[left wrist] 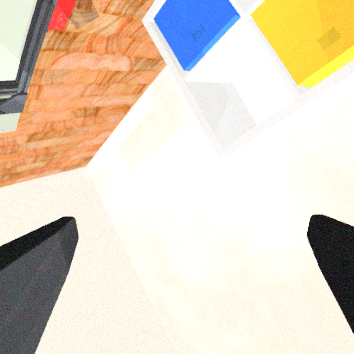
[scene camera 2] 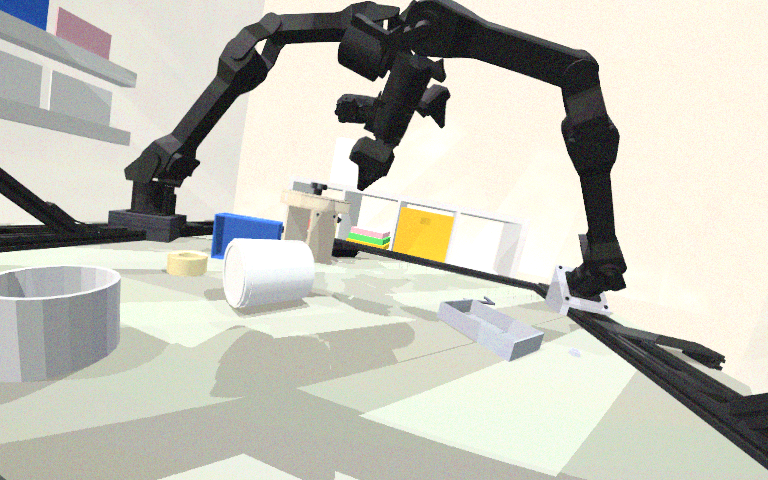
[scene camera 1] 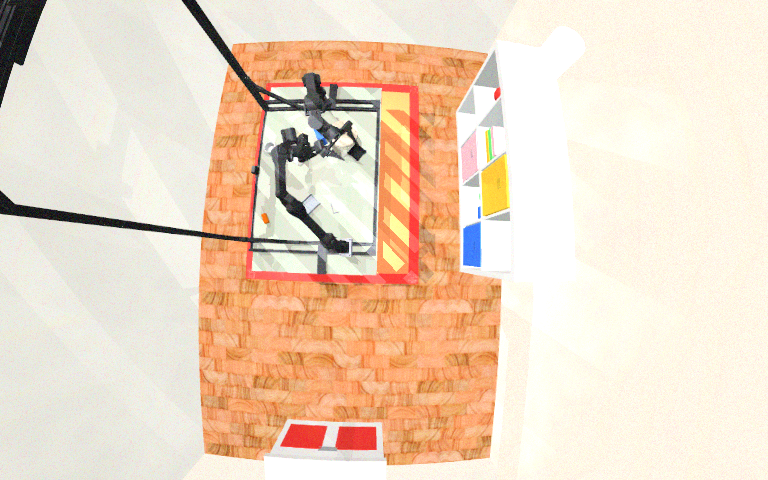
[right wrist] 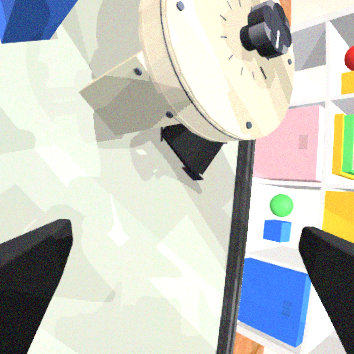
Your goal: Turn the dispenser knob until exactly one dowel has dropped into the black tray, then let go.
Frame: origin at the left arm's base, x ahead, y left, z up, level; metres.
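Seen in the pictures: left gripper, fingertip midpoint: (left wrist: 193,226) (scene camera 2: 433,121) (scene camera 1: 351,152); right gripper, fingertip midpoint: (scene camera 2: 366,177) (right wrist: 188,234); left arm's base at its link origin: (scene camera 2: 152,213); right arm's base at its link origin: (scene camera 2: 582,286) (scene camera 1: 345,247).
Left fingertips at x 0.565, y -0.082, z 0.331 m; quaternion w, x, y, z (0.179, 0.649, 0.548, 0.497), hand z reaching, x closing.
Offsets run from my left fingertips to a thing's middle.
The cream round dispenser @[dx -0.236, dy +0.066, dz -0.248 m] (right wrist: 215,75) (scene camera 2: 314,202) stands at the table's far edge, with its black knob @[dx -0.236, dy +0.066, dz -0.232 m] (right wrist: 270,31) (scene camera 2: 318,187) on top. The black tray @[dx -0.151, dy +0.093, dz -0.366 m] (right wrist: 194,150) (scene camera 2: 346,249) pokes out at its base, partly hidden by the disc in the right wrist view; no dowel shows in its visible part. My right gripper (right wrist: 188,234) is open and empty, apart from the knob, which lies beyond the fingertips, high in the right wrist view. My left gripper (left wrist: 193,226) is open and empty, facing the floor and wall. In scene camera 2 both arms meet and overlap high above the table.
A blue bin @[dx -0.366, dy -0.036, dz -0.338 m] (scene camera 2: 249,234) (right wrist: 35,17) lies beside the dispenser. A white cylinder @[dx -0.325, dy -0.215, dz -0.344 m] (scene camera 2: 269,272), a tan ring @[dx -0.437, dy -0.131, dz -0.365 m] (scene camera 2: 186,268), a grey round container @[dx -0.467, dy -0.333, dz -0.350 m] (scene camera 2: 62,328) and a grey open box @[dx -0.032, dy -0.322, dz -0.365 m] (scene camera 2: 491,333) are on the table. A dark rail (right wrist: 235,240) runs along the table edge.
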